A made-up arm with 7 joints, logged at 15 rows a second.
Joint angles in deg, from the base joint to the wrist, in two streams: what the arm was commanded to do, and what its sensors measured. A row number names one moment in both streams.
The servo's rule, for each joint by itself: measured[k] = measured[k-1] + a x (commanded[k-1-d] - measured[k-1]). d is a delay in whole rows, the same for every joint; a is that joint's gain. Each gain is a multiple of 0.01, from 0.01 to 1. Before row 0 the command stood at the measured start. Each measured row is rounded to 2 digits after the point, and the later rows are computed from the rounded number. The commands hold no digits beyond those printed.
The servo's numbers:
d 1
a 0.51 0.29 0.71 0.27 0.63 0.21 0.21
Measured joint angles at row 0: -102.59, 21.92, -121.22, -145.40, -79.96, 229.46, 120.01
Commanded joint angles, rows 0 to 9: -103.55, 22.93, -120.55, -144.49, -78.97, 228.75, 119.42; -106.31, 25.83, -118.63, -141.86, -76.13, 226.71, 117.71; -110.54, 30.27, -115.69, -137.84, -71.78, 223.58, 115.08; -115.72, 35.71, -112.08, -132.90, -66.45, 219.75, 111.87; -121.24, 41.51, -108.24, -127.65, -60.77, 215.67, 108.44; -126.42, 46.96, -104.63, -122.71, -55.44, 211.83, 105.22; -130.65, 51.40, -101.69, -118.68, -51.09, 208.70, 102.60; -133.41, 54.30, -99.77, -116.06, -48.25, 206.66, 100.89; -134.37, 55.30, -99.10, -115.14, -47.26, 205.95, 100.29; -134.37, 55.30, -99.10, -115.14, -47.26, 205.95, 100.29
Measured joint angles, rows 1 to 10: -102.59, 21.92, -121.22, -145.40, -79.96, 229.46, 120.01; -103.08, 22.21, -120.74, -145.15, -79.34, 229.31, 119.89; -104.73, 23.26, -119.24, -144.26, -77.32, 228.76, 119.43; -107.69, 25.29, -116.72, -142.53, -73.83, 227.67, 118.52; -111.79, 28.31, -113.43, -139.93, -69.18, 226.01, 117.12; -116.61, 32.14, -109.75, -136.61, -63.88, 223.84, 115.30; -121.61, 36.44, -106.11, -132.86, -58.56, 221.32, 113.18; -126.22, 40.78, -102.97, -129.03, -53.85, 218.67, 110.96; -129.89, 44.70, -100.70, -125.53, -50.32, 216.15, 108.85; -132.17, 47.77, -99.56, -122.72, -48.39, 214.01, 107.05
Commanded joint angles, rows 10 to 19: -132.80, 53.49, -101.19, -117.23, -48.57, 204.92, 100.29; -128.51, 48.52, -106.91, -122.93, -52.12, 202.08, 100.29; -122.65, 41.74, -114.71, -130.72, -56.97, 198.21, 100.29; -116.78, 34.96, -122.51, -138.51, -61.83, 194.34, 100.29; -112.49, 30.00, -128.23, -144.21, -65.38, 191.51, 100.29; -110.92, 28.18, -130.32, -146.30, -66.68, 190.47, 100.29; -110.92, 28.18, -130.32, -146.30, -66.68, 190.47, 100.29; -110.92, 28.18, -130.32, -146.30, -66.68, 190.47, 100.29; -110.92, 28.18, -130.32, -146.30, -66.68, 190.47, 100.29; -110.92, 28.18, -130.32, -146.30, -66.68, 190.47, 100.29
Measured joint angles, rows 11 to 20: -133.29, 49.95, -99.23, -120.67, -47.68, 212.32, 105.63; -133.04, 50.98, -100.62, -119.74, -48.24, 210.77, 104.51; -130.73, 50.27, -105.09, -120.60, -50.68, 208.95, 103.62; -126.61, 47.80, -111.92, -123.33, -54.64, 206.69, 102.92; -121.60, 44.08, -119.44, -127.43, -59.17, 204.10, 102.37; -116.95, 40.00, -125.68, -131.96, -63.08, 201.46, 101.93; -113.87, 36.57, -128.97, -135.83, -65.35, 199.15, 101.59; -112.37, 34.14, -129.93, -138.66, -66.19, 197.33, 101.32; -111.63, 32.41, -130.21, -140.72, -66.50, 195.89, 101.10; -111.27, 31.18, -130.29, -142.23, -66.61, 194.75, 100.93
